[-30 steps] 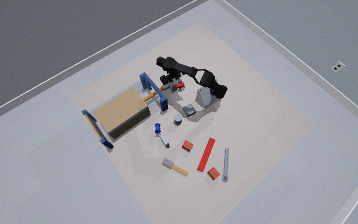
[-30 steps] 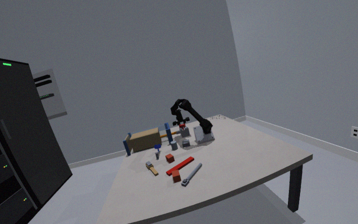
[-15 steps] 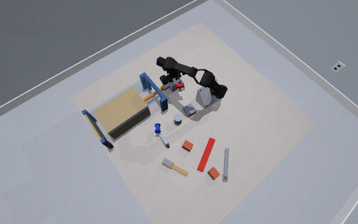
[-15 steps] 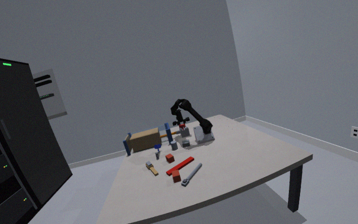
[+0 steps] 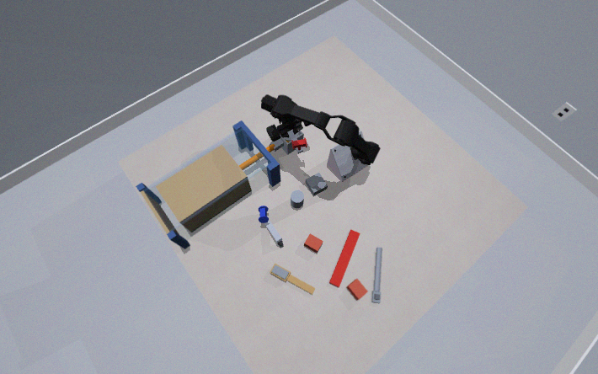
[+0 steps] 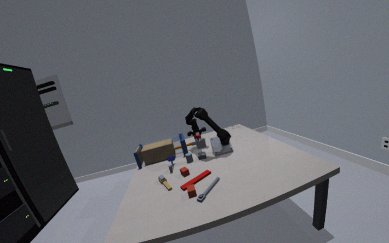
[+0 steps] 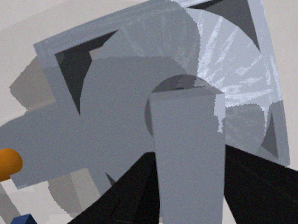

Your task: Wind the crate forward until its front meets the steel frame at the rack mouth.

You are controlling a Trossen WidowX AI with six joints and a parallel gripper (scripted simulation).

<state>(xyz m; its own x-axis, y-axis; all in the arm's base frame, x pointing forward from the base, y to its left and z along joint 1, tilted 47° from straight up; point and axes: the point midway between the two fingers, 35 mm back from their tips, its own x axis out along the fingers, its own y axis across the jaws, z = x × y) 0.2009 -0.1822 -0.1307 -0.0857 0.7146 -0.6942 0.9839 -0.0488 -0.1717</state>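
The red-knobbed handle lies 1 cm ahead of my gripper tip, 4 cm to the left of it and 2 cm above it. Also, from my gripper tip: red knob (2 cm ahead, 8 cm to the left, 4 cm above); then blue frame (16 cm ahead, 1 cm to the right, 2 cm above); then grey winch (2 cm behind, 3 cm to the right, 6 cm below).
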